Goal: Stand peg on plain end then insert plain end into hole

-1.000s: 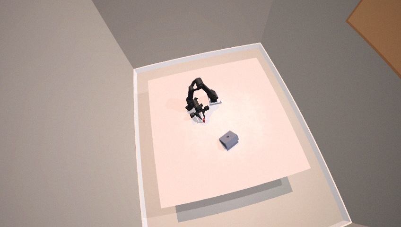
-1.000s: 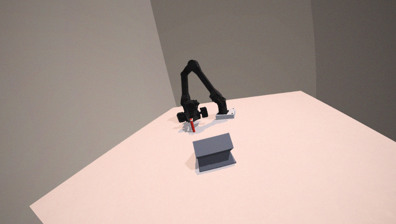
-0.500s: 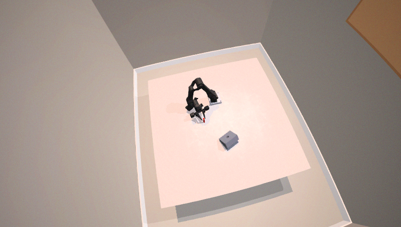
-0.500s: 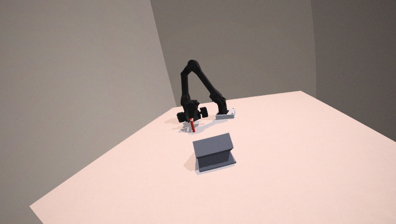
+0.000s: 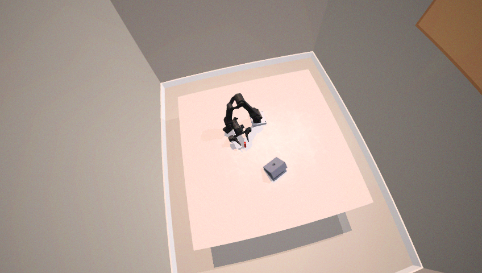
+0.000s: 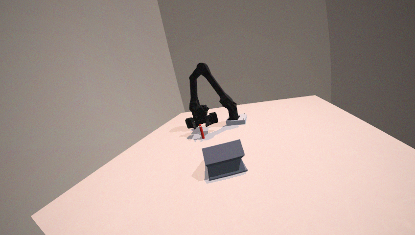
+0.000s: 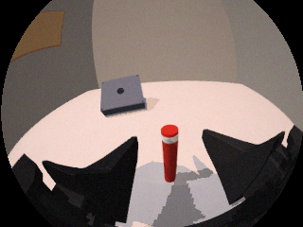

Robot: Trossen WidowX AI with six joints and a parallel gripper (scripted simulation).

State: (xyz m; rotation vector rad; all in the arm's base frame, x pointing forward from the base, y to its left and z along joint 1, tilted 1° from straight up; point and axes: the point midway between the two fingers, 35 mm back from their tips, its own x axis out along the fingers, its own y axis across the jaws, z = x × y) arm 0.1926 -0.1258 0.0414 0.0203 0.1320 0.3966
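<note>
Now: the red peg 10 mm below my gripper tip. Also, from my gripper tip: grey sloped panel (190 mm ahead, 200 mm to the left, 20 mm below).
</note>
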